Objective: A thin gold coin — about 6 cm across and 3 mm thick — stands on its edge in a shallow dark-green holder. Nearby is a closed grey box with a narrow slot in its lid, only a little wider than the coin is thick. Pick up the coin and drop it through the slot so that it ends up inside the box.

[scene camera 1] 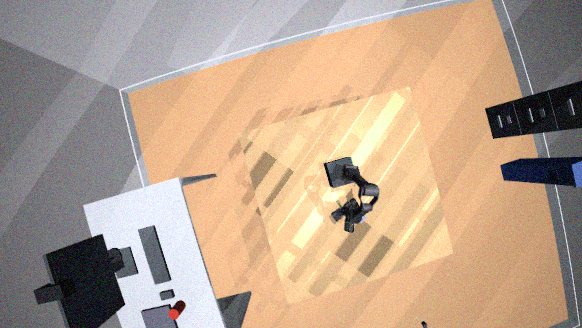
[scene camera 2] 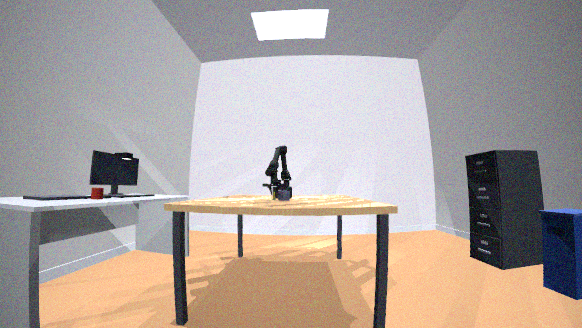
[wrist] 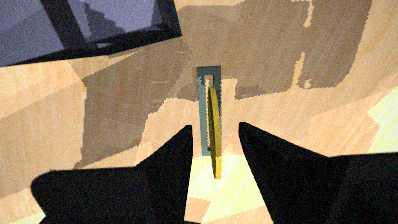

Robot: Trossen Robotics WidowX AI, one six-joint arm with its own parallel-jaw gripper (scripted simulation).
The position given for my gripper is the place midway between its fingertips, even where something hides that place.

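Gold coin (wrist: 213, 112), my gripper (wrist: 215, 129) visible.
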